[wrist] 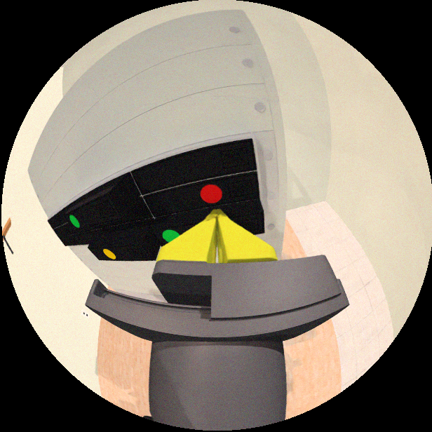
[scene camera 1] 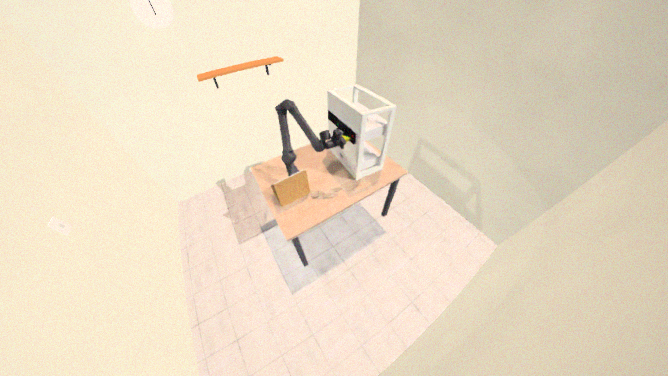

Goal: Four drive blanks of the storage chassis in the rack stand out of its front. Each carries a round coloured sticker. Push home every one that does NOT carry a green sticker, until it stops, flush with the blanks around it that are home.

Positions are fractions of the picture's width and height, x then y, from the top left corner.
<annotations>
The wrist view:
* gripper: 0.50, 0.50
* white rack: 0.44, 0.23
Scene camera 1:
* white rack: 0.55, 0.33
</annotations>
